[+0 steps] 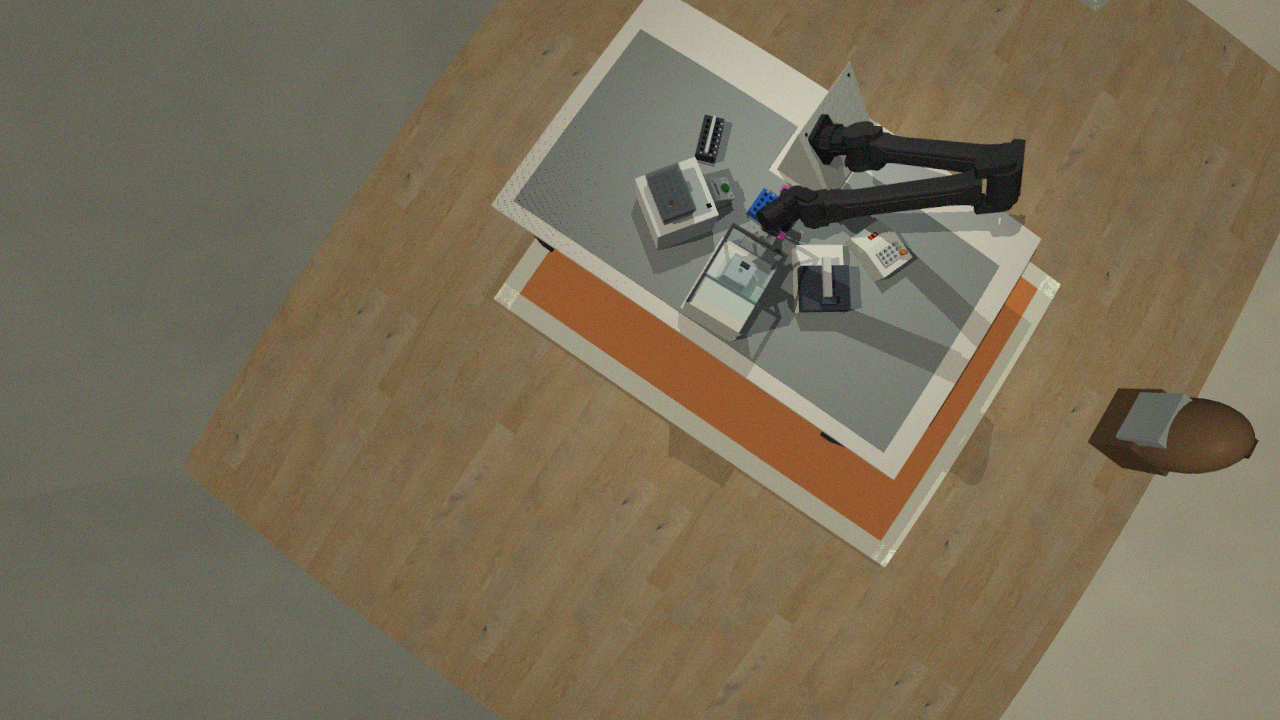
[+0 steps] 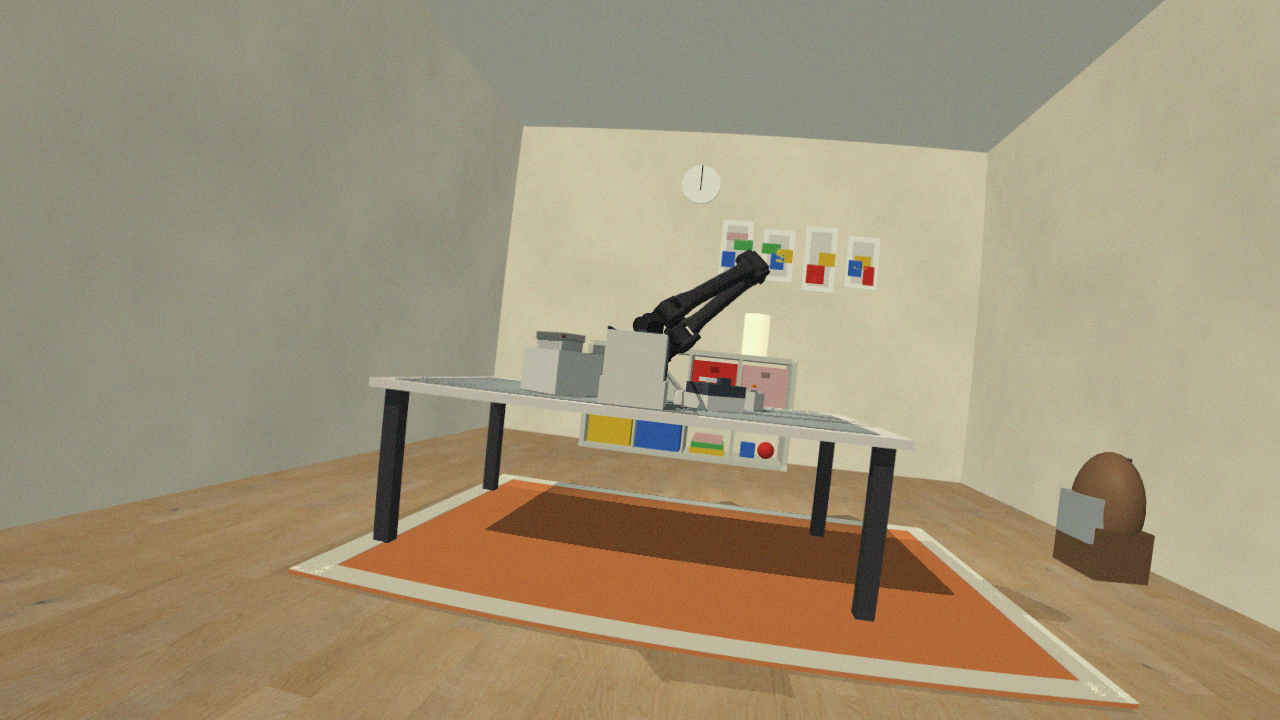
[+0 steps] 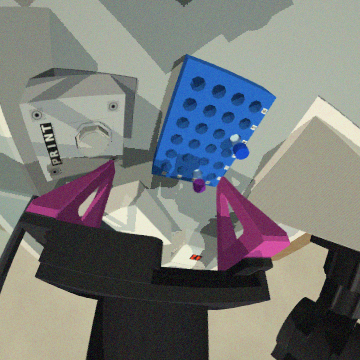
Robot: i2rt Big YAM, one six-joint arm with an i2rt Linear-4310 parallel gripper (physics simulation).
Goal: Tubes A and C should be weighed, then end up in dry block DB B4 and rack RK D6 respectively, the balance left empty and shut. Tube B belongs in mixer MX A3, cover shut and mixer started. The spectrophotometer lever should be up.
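Places are measured from the arm's base along level axes (x left, y back, z up), in metres.
Pixels of known places: gripper, fingertip midpoint: (image 3: 167,172); arm's base, link origin: (image 1: 823,139).
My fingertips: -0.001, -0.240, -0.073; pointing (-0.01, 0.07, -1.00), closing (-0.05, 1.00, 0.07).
Ahead of a thing's pixels: the offset from my fingertips to its top centre, as dx, dy, dz. "*": to the spot under its first point.
The blue rack @(-0.019, +0.036, -0.037) (image 1: 763,198) (image 3: 204,97) stands in front of my gripper (image 3: 167,172). A blue-capped tube @(-0.025, +0.065, -0.013) (image 3: 241,151) and a purple-capped tube @(+0.030, +0.040, -0.013) (image 3: 199,186) stand in its near right part; which letters they bear cannot be read. My gripper is open and empty, its magenta fingertips apart at the rack's near end, the right one beside the purple cap. The balance @(* +0.000, -0.325, +0.141) (image 1: 732,308) is a glass-walled box; its door state is unclear. A grey box with a round knob and the word PRINT @(* -0.049, -0.081, +0.004) (image 3: 60,110) stands left of the rack. A white machine with a dark grey top @(-0.250, -0.077, +0.123) (image 1: 671,192) stands farther left.
A small box with a green button @(-0.178, +0.009, +0.007) (image 1: 722,188) adjoins the white machine. A black two-row holder @(-0.298, +0.145, -0.019) (image 1: 709,138) stands behind it. A white device with a dark part and pale bar @(* +0.187, -0.153, +0.013) (image 1: 810,295) and a keypad device @(+0.315, +0.092, +0.003) (image 1: 881,253) stand right of the balance. A pale panel (image 3: 315,175) rises right of the rack.
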